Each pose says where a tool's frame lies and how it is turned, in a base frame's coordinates. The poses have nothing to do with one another.
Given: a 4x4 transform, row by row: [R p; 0 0 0 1], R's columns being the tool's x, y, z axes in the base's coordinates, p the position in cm. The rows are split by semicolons.
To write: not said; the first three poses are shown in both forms.
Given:
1: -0.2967, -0.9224, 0.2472, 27.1; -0.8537, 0.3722, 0.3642, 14.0; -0.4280, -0.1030, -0.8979, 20.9; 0, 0, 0, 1
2: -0.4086, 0.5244, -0.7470, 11.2; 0.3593, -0.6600, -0.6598, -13.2; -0.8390, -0.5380, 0.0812, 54.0; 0, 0, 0, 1
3: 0.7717, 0.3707, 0.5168, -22.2; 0.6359, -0.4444, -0.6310, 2.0; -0.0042, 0.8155, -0.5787, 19.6; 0, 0, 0, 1
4: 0.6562, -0.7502, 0.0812, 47.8; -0.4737, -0.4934, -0.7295, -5.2; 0.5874, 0.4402, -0.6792, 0.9; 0, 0, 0, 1
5: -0.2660, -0.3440, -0.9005, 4.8; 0.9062, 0.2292, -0.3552, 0.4; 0.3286, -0.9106, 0.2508, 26.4; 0, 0, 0, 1
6: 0.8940, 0.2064, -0.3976, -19.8; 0.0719, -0.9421, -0.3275, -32.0; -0.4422, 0.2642, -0.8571, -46.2; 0, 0, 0, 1
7: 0.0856, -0.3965, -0.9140, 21.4; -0.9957, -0.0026, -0.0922, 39.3; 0.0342, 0.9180, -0.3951, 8.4; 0, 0, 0, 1
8: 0.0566, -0.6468, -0.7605, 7.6; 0.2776, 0.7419, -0.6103, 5.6; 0.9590, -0.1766, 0.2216, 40.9; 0, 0, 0, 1
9: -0.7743, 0.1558, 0.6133, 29.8; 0.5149, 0.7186, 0.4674, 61.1; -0.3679, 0.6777, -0.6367, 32.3; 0, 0, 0, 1
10: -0.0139, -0.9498, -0.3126, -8.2; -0.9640, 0.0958, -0.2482, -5.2; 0.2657, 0.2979, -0.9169, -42.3; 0, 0, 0, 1
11: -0.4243, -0.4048, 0.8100, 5.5; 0.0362, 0.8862, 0.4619, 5.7; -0.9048, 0.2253, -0.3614, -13.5; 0, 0, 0, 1
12: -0.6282, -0.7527, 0.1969, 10.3; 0.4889, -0.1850, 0.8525, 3.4; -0.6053, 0.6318, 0.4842, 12.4; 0, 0, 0, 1
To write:
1: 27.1, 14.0, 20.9, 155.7, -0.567, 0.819, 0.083
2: 11.2, -13.2, 54.0, 173.5, 0.542, 0.409, -0.734
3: -22.2, 2.0, 19.6, 128.7, 0.927, 0.334, 0.170
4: 47.8, -5.2, 0.9, 139.3, 0.897, -0.388, 0.212
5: 4.8, 0.4, 26.4, 113.1, -0.302, -0.668, 0.680
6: -19.8, -32.0, -46.2, 162.3, 0.972, 0.073, -0.221
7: 21.4, 39.3, 8.4, 131.0, 0.669, -0.628, -0.397
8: 7.6, 5.6, 40.9, 89.4, 0.217, -0.860, 0.462
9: 29.8, 61.1, 32.3, 147.8, 0.197, 0.921, 0.337
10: -8.2, -5.2, -42.3, 156.6, 0.686, -0.727, -0.018
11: 5.5, 5.7, -13.5, 116.7, -0.132, 0.960, 0.247
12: 10.3, 3.4, 12.4, 131.6, -0.148, 0.537, 0.831
